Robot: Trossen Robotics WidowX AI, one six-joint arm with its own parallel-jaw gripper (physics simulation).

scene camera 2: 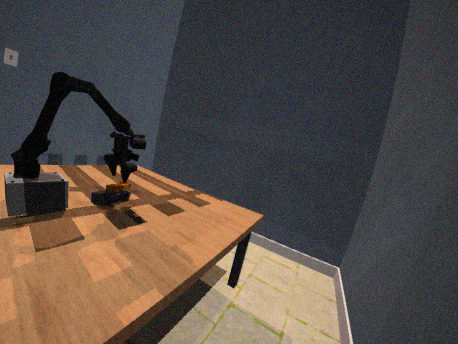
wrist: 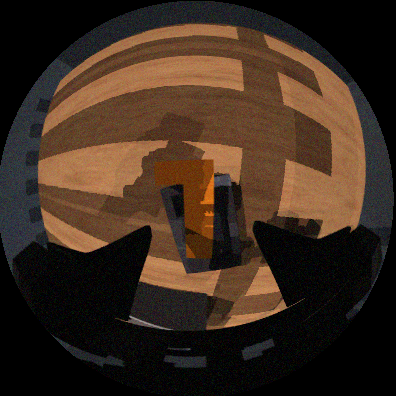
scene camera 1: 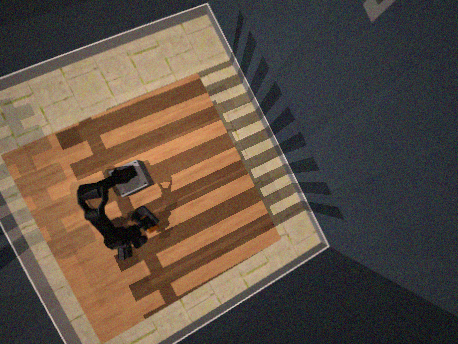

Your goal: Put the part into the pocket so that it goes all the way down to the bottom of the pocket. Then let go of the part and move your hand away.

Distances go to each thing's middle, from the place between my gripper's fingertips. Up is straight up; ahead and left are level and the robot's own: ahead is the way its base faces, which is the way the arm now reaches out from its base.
Right now the orange part (wrist: 196, 175) is 20 mm to the left of my hand and 40 mm below it. Round my hand: dark pocket block (wrist: 226, 253) (30 mm behind, 10 mm to the right, 80 mm below).
